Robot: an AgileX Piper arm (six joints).
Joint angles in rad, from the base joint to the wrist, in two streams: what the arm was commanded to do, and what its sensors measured. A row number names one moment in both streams.
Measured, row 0: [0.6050 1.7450 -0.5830 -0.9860 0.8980 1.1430]
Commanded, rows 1 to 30: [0.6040 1.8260 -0.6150 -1.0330 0.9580 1.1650]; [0.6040 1.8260 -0.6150 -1.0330 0.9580 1.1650]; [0.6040 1.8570 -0.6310 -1.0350 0.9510 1.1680]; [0.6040 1.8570 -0.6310 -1.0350 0.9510 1.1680]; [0.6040 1.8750 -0.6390 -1.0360 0.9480 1.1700]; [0.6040 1.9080 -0.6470 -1.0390 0.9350 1.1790]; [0.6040 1.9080 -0.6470 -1.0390 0.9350 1.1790]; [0.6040 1.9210 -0.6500 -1.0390 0.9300 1.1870]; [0.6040 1.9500 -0.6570 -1.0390 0.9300 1.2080]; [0.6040 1.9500 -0.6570 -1.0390 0.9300 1.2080]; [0.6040 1.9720 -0.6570 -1.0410 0.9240 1.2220]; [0.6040 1.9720 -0.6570 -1.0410 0.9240 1.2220]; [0.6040 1.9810 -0.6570 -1.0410 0.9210 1.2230]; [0.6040 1.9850 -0.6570 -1.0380 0.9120 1.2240]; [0.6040 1.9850 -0.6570 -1.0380 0.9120 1.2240]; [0.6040 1.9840 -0.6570 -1.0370 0.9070 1.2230]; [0.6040 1.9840 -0.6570 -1.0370 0.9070 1.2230]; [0.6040 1.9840 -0.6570 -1.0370 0.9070 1.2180]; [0.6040 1.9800 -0.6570 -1.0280 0.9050 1.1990]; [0.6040 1.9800 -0.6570 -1.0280 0.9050 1.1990]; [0.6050 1.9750 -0.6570 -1.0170 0.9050 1.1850]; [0.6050 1.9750 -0.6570 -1.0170 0.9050 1.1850]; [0.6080 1.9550 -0.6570 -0.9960 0.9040 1.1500]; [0.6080 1.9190 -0.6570 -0.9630 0.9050 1.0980]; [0.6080 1.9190 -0.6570 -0.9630 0.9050 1.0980]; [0.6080 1.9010 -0.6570 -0.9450 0.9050 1.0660]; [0.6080 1.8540 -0.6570 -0.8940 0.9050 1.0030]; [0.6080 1.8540 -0.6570 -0.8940 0.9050 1.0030]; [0.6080 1.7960 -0.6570 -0.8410 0.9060 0.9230]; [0.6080 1.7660 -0.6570 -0.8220 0.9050 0.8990]
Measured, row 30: [0.6070 1.8330 -0.6520 -0.8840 0.8990 0.9900]
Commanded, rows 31 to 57: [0.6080 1.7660 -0.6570 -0.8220 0.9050 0.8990]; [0.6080 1.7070 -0.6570 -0.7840 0.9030 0.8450]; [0.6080 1.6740 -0.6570 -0.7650 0.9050 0.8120]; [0.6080 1.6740 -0.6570 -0.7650 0.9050 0.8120]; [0.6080 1.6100 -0.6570 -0.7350 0.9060 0.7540]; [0.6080 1.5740 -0.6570 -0.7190 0.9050 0.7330]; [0.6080 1.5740 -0.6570 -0.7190 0.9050 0.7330]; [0.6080 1.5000 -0.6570 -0.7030 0.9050 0.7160]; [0.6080 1.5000 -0.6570 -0.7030 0.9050 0.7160]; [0.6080 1.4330 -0.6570 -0.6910 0.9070 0.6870]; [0.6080 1.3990 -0.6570 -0.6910 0.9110 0.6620]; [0.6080 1.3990 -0.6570 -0.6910 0.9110 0.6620]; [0.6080 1.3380 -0.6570 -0.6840 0.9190 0.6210]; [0.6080 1.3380 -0.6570 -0.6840 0.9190 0.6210]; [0.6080 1.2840 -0.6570 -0.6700 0.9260 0.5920]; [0.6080 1.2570 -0.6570 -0.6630 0.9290 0.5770]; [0.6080 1.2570 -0.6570 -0.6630 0.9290 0.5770]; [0.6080 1.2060 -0.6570 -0.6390 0.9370 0.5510]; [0.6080 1.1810 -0.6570 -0.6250 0.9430 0.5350]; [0.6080 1.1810 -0.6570 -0.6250 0.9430 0.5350]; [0.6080 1.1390 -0.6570 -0.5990 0.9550 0.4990]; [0.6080 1.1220 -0.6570 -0.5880 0.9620 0.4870]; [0.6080 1.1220 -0.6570 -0.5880 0.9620 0.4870]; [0.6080 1.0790 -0.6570 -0.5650 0.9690 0.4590]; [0.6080 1.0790 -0.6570 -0.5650 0.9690 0.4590]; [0.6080 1.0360 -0.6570 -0.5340 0.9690 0.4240]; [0.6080 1.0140 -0.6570 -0.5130 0.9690 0.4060]
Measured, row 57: [0.6070 1.0690 -0.6580 -0.5570 0.9590 0.4630]
